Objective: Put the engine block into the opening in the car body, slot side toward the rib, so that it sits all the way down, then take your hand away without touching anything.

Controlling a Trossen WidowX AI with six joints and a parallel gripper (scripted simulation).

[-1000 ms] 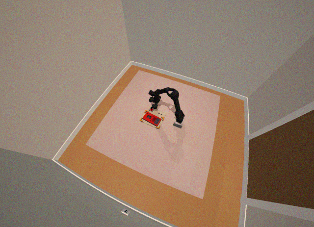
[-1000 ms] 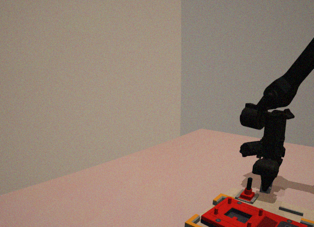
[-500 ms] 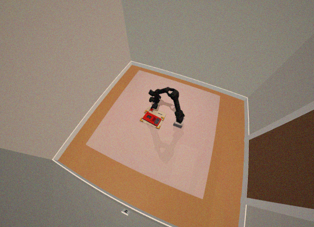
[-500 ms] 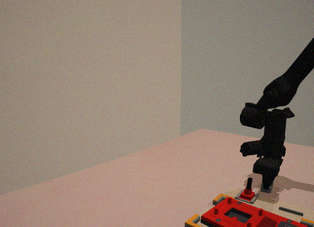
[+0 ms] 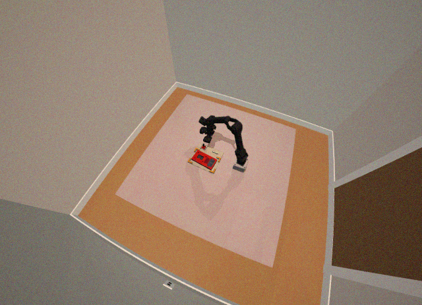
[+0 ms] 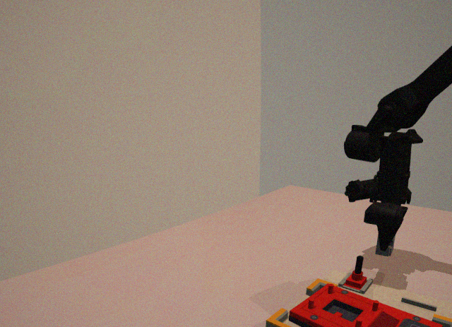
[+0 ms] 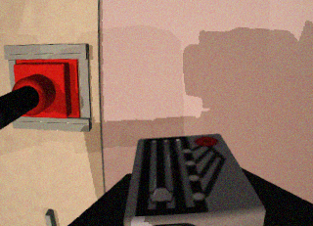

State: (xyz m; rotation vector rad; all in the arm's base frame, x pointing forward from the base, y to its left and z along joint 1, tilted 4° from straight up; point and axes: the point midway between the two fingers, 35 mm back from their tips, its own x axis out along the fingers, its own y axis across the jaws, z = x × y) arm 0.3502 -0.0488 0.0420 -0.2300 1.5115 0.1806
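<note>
The black upright peg lies 1 cm ahead of my gripper tip, 8 cm to the left of it and 2 cm below it. Also, from my gripper tip: grey engine block: 1 cm above.
</note>
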